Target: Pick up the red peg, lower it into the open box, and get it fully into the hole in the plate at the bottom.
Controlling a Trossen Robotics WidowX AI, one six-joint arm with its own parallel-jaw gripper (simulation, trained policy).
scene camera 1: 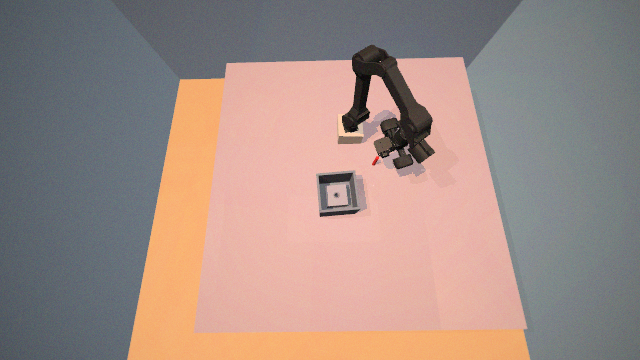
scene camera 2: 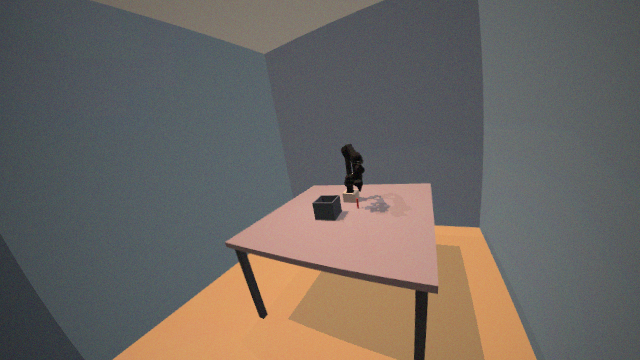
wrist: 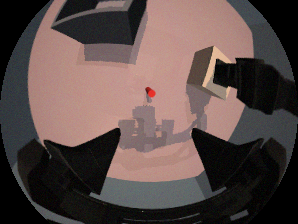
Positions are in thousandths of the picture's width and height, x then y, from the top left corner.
Labels:
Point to a grey box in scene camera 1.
535, 493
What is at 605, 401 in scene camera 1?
My gripper.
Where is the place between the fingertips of my gripper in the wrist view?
529, 592

